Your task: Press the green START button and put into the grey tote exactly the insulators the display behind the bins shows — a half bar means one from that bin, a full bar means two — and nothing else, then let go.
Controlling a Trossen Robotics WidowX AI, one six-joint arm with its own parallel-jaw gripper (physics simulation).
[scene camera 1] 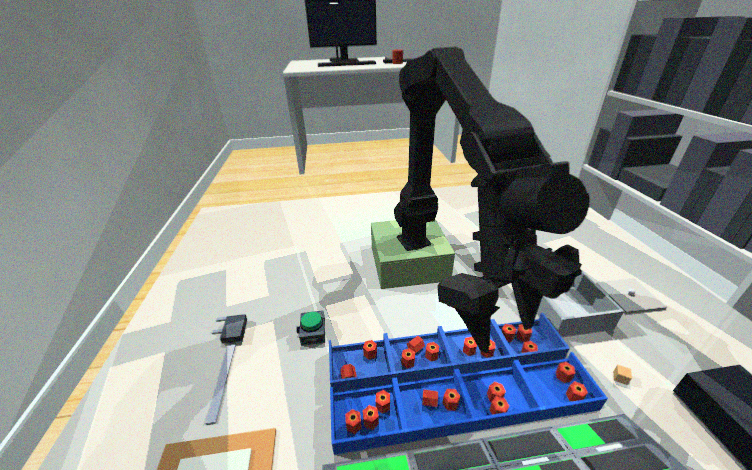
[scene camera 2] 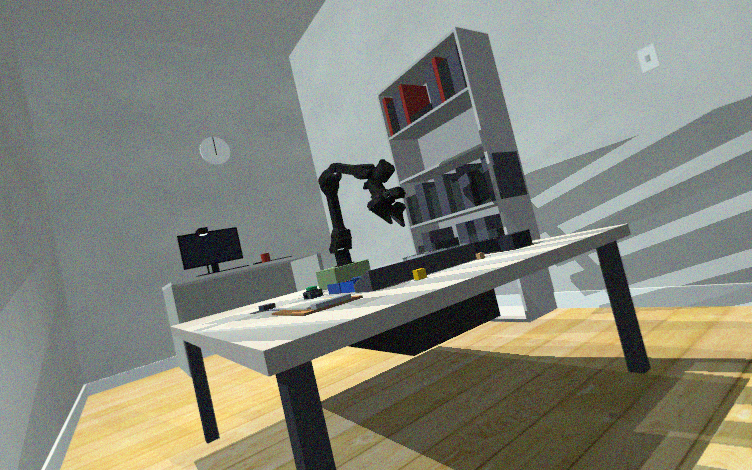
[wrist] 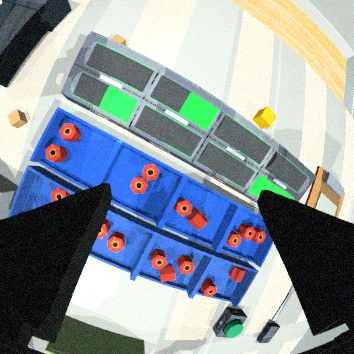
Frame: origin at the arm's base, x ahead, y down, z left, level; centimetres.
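Where they show: gripper, between the fingertips: [scene camera 1: 506, 339] [scene camera 2: 398, 225] [wrist: 187, 194]; arm's base, origin of its link: [scene camera 1: 413, 240] [scene camera 2: 344, 264].
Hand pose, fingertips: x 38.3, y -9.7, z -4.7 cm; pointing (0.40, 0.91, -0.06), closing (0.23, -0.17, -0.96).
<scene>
Things, the pixels of their top centre, and the offset from my fingertips. "*": a spot on its surface instead.
- display, a spot on its surface: [wrist: 160, 112] * dx +9.3, dy +13.8, dz +2.8 cm
- full bar, centre of its top: [wrist: 277, 193] dx +3.3, dy +13.4, dz -20.3 cm
- half bar, centre of its top: [wrist: 188, 96] dx +12.1, dy +11.8, dz -0.1 cm
- START button, centre of its top: [scene camera 1: 310, 317] [wrist: 235, 331] [scene camera 2: 311, 286] dx -26.7, dy +14.0, dz -23.2 cm
- grey tote, centre of its top: [scene camera 1: 569, 288] [scene camera 2: 424, 252] dx -13.9, dy +12.7, dz +29.5 cm
- yellow cube, centre of its top: [wrist: 268, 115] [scene camera 2: 418, 269] dx +17.2, dy +15.3, dz -16.3 cm
- black box, a spot on its surface: [scene camera 1: 720, 404] * dx +13.2, dy +12.9, dz +30.7 cm
- caliper, centre of its top: [scene camera 1: 217, 356] [scene camera 2: 269, 305] [wrist: 287, 313] dx -25.5, dy +16.1, dz -41.4 cm
- wooden frame, a spot on its surface: [scene camera 1: 221, 436] * dx -10.7, dy +17.5, dz -40.5 cm
The black gripper [scene camera 1: 506, 339] [scene camera 2: 398, 220] [wrist: 185, 190] is open and empty, above the blue bins [scene camera 1: 468, 427] [wrist: 87, 170]. Its fingers hide part of the bins in the wrist view. Red insulators lie in all eight bins; one insulator [scene camera 1: 565, 371] [wrist: 70, 132] is in an end bin of the display-side row. The display [wrist: 160, 112] shows a half bar at one end and a full bar [wrist: 270, 188] at the other in its bin-side row, and a half bar [wrist: 199, 110] in its outer row. The START button [scene camera 1: 311, 320] [wrist: 233, 329] is green. The grey tote [scene camera 1: 588, 324] is partly hidden by the arm; no insulator shows inside it.
Wooden cubes [scene camera 1: 622, 374] [wrist: 17, 118] and a yellow cube [scene camera 2: 419, 273] [wrist: 264, 117] lie around the display. A black box [scene camera 1: 720, 404] stands beyond the tote end. A caliper [scene camera 1: 232, 328] and a wooden frame [scene camera 1: 221, 436] lie at the button side. The arm stands on a green block [scene camera 1: 415, 270].
</scene>
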